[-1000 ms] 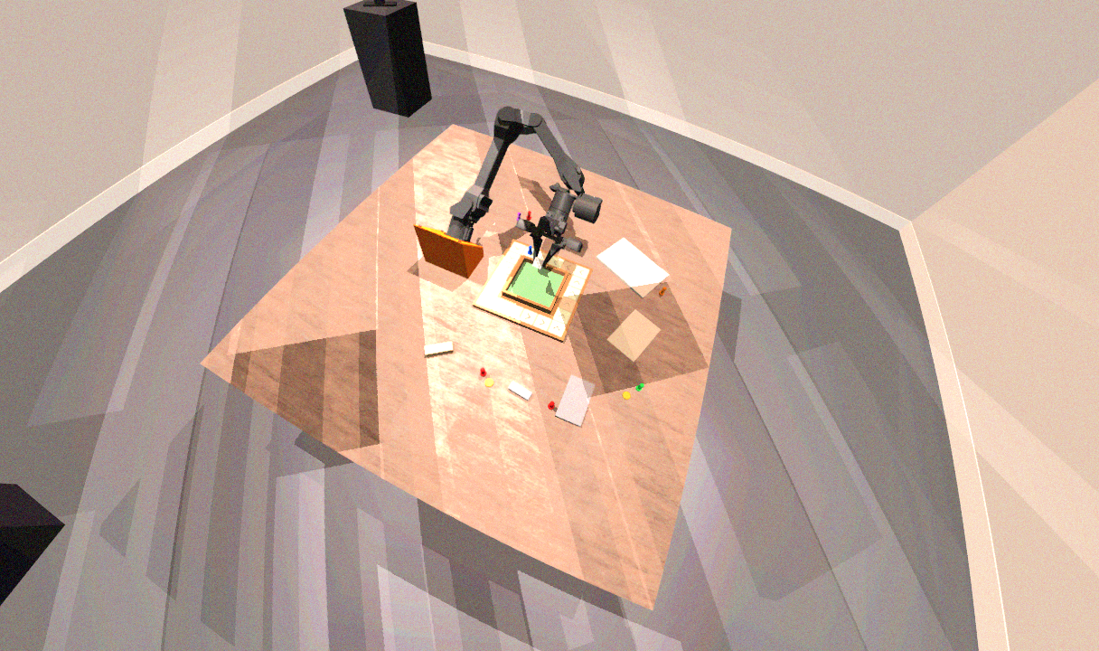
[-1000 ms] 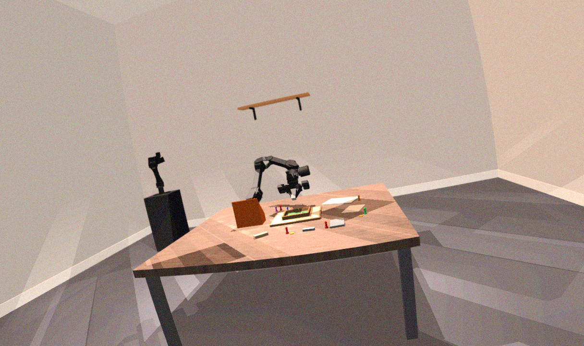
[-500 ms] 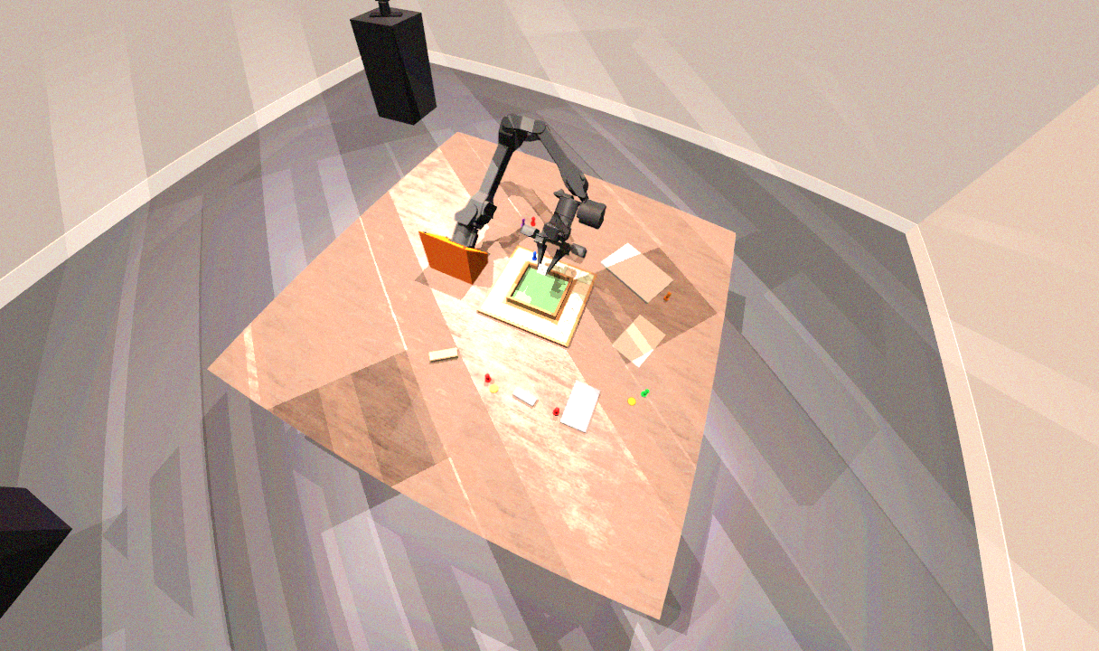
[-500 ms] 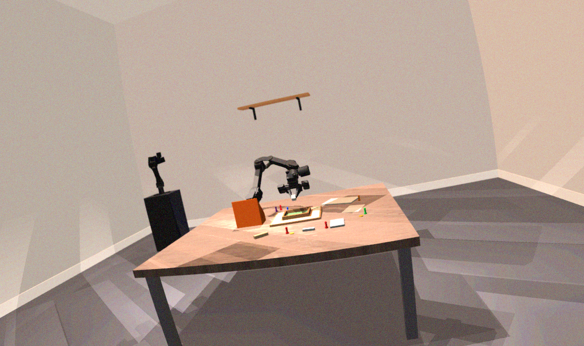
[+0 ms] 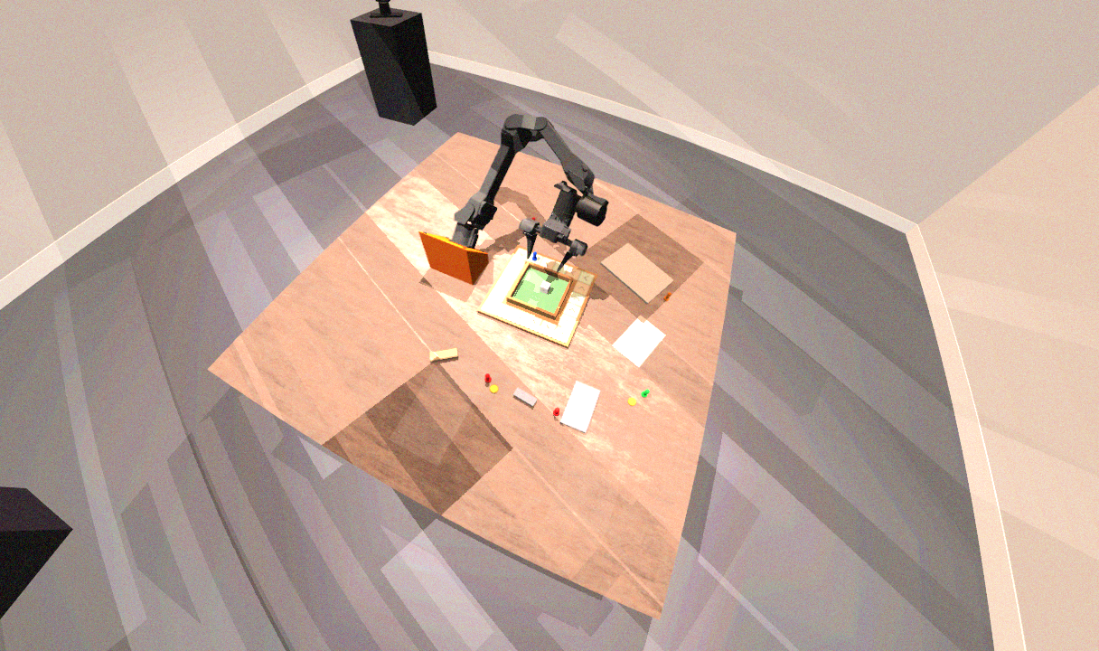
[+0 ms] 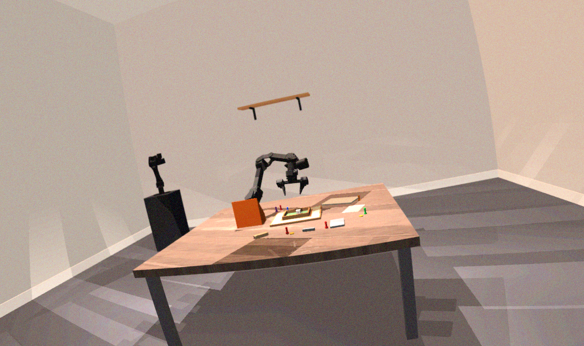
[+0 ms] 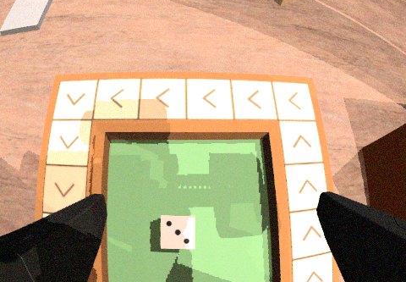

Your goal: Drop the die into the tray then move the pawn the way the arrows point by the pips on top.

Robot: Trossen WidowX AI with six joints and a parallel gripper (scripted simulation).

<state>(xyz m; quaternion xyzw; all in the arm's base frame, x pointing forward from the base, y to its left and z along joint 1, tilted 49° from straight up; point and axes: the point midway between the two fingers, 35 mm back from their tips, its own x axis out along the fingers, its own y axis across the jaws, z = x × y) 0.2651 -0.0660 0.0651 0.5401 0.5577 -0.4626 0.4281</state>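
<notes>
The blue pawn is 60 mm behind my gripper tip, 110 mm to the left of it and 110 mm below it. Round my gripper tip: grey tile (90 mm ahead, 320 mm to the right, 130 mm below); green dice tray (130 mm below); white die (10 mm ahead, 10 mm to the left, 110 mm below).
</notes>
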